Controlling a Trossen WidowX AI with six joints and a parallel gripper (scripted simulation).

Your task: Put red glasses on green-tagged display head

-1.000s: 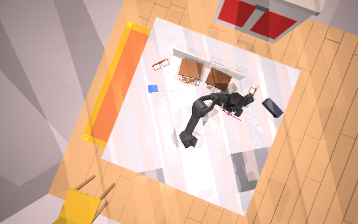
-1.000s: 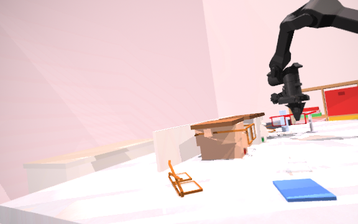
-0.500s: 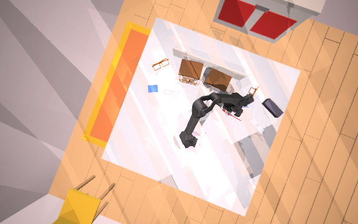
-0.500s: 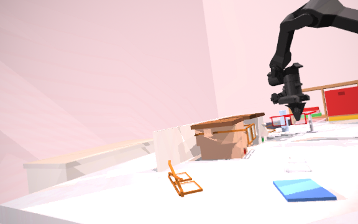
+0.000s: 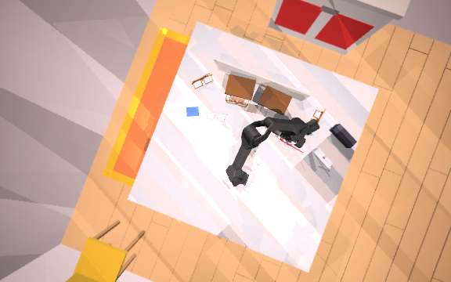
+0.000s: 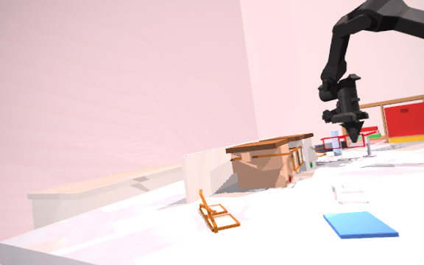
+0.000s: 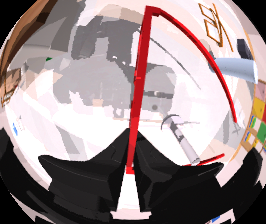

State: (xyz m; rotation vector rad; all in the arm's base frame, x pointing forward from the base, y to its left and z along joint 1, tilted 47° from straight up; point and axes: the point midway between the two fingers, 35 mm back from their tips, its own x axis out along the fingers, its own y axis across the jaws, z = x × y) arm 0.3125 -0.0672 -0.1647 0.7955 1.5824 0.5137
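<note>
Right now the white stand is 3 cm behind my gripper tip, 7 cm to the right of it and 3 cm below it. Also, from my gripper tip: white wall panel 29 cm ahead, 24 cm to the left; then pale-blue cylinder 7 cm ahead, 15 cm to the right, 1 cm below; then dark box 14 cm ahead, 38 cm to the right, 4 cm below.
</note>
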